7 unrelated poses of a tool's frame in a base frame.
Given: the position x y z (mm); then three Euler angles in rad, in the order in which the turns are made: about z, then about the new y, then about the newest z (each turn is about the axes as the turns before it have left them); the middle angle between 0 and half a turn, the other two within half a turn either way.
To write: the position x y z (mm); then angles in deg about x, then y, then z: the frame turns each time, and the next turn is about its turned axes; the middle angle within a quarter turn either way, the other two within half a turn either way. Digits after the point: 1 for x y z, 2 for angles.
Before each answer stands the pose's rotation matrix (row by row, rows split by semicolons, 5 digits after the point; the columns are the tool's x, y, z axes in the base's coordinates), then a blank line. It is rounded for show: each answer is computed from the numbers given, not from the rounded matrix.
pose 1, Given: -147.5 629.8 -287.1 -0.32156 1.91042 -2.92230
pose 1, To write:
0.23974 -0.37723 0.89455; -0.30915 -0.90312 -0.29799; 0.92030 -0.20511 -0.33313

-147.5 629.8 -287.1 138.19 63.45 57.56
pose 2, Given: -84.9 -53.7 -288.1 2.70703 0.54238 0.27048
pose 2, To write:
-0.86112 -0.19813 -0.46820; 0.10512 -0.97042 0.21732; -0.49741 0.13792 0.85648

-84.9 -53.7 -288.1 -14.24 -27.92 167.04
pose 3, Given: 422.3 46.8 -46.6 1.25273 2.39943 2.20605
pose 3, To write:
-0.62778 0.74914 0.21137; 0.66712 0.37791 0.64198; 0.40106 0.54403 -0.73701

422.3 46.8 -46.6 -138.94 12.20 -129.96
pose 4, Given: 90.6 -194.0 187.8 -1.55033 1.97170 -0.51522
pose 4, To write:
-0.49957 0.86607 0.01884; 0.32944 0.21005 -0.92052; -0.80119 -0.45366 -0.39025

90.6 -194.0 187.8 112.97 1.08 -119.98
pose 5, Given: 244.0 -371.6 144.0 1.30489 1.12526 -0.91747
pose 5, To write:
0.83499 -0.49654 0.23713; 0.04407 0.48990 0.87067; -0.54849 -0.71655 0.43094

244.0 -371.6 144.0 -63.67 13.72 30.74
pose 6, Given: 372.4 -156.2 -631.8 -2.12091 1.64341 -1.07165
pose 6, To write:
-0.73030 0.44136 -0.52141; 0.48860 -0.19594 -0.85022; -0.47741 -0.87568 -0.07255

372.4 -156.2 -631.8 94.88 -31.43 -148.85
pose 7, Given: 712.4 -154.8 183.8 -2.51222 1.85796 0.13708
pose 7, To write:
0.30725 0.55183 -0.77529; 0.05469 -0.82360 -0.56453; -0.95005 0.13106 -0.28323

712.4 -154.8 183.8 116.64 -50.83 -60.89
